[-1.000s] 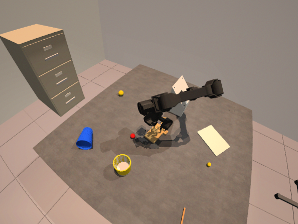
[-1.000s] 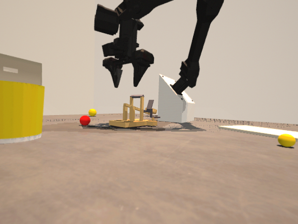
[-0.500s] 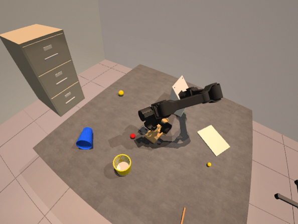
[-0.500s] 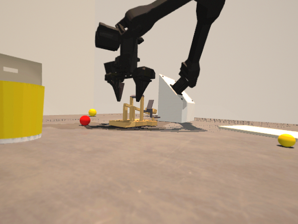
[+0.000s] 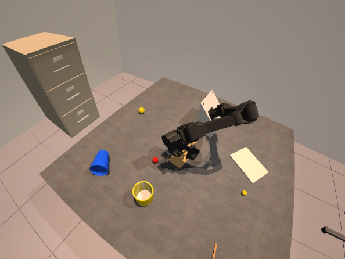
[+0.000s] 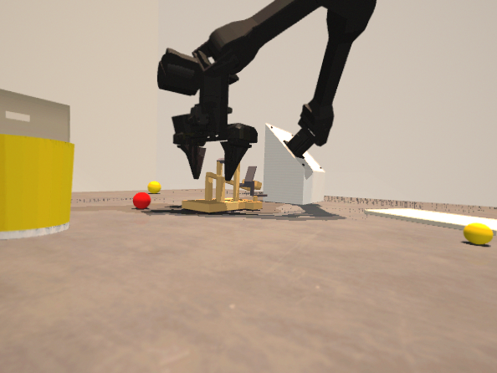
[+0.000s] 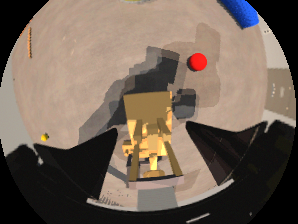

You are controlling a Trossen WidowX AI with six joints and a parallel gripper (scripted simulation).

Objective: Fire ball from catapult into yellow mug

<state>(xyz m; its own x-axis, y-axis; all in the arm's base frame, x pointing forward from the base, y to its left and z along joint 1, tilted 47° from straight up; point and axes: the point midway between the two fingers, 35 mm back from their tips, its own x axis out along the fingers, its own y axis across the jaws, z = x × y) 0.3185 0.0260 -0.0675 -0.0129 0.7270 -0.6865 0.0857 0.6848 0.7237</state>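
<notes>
The red ball lies 80 mm ahead of my gripper tip, 100 mm to the right of it and 40 mm below it. The rest, counted from my gripper tip: yellow mug 280 mm ahead, 20 mm to the right, 30 mm below; small yellow ball 20 mm behind, 400 mm to the left, 50 mm below; wooden catapult 70 mm behind, 30 mm to the left, 10 mm below.
</notes>
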